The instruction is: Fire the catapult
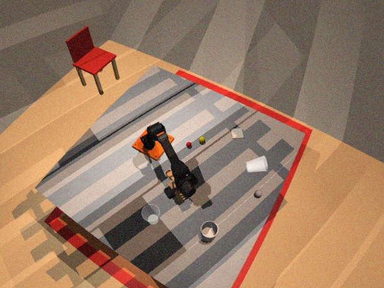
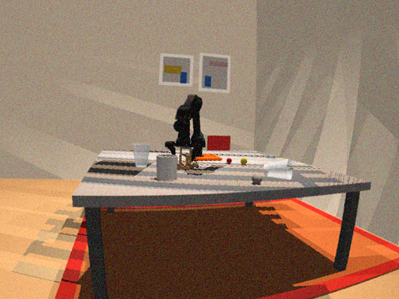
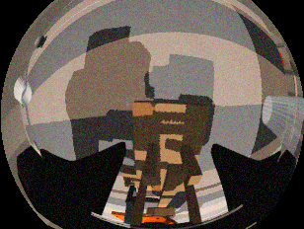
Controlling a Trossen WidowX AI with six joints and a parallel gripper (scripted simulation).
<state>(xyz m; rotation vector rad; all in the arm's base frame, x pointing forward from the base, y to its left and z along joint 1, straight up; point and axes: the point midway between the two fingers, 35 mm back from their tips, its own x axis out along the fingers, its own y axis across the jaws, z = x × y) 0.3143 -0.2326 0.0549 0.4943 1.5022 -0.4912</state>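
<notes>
My gripper tip is now 330 mm to the right of the red ball, 80 mm past it and 20 mm above it. From my gripper tip the other things lie so: yellow ball: 390 mm to the left, 20 mm behind, 10 mm below; wooden catapult: 60 mm to the left, 50 mm behind, 20 mm above; white mug: 220 mm ahead, 170 mm to the right, 10 mm below.
</notes>
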